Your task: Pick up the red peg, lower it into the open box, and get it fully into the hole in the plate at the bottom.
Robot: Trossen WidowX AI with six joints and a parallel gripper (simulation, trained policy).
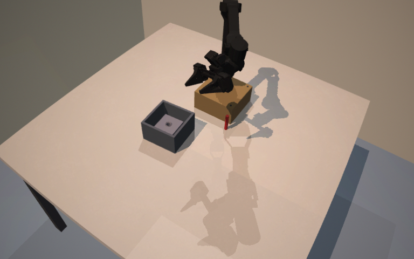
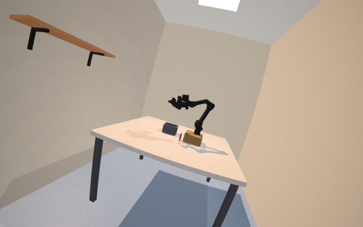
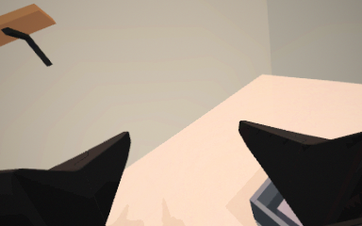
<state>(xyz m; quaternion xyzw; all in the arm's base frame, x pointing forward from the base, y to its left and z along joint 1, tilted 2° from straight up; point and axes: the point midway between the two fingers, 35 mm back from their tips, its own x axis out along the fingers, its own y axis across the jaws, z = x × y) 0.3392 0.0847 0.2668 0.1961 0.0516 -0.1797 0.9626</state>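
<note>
Now: gripper tip 21 cm past the red peg, 4 cm to the right of it and 31 cm above it. The rest, counted from my gripper tip: light grey plate 5 cm behind, 15 cm to the right, 31 cm below; then dark grey box 5 cm behind, 15 cm to the right, 33 cm below.
</note>
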